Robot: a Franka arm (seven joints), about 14 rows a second.
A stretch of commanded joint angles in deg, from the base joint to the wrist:
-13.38, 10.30, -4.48, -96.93, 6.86, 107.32, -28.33
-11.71, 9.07, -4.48, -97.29, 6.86, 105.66, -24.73
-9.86, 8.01, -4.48, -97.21, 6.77, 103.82, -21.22
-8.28, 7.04, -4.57, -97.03, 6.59, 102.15, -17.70
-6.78, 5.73, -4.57, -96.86, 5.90, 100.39, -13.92
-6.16, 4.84, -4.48, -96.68, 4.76, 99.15, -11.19
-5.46, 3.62, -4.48, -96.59, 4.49, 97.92, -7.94
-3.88, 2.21, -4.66, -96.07, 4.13, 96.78, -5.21
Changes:
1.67, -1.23, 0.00, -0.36, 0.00, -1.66, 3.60
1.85, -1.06, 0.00, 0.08, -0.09, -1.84, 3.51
1.58, -0.97, -0.09, 0.18, -0.18, -1.67, 3.52
1.50, -1.31, 0.00, 0.17, -0.69, -1.76, 3.78
0.62, -0.89, 0.09, 0.18, -1.14, -1.24, 2.73
0.70, -1.22, 0.00, 0.09, -0.27, -1.23, 3.25
1.58, -1.41, -0.18, 0.52, -0.36, -1.14, 2.73

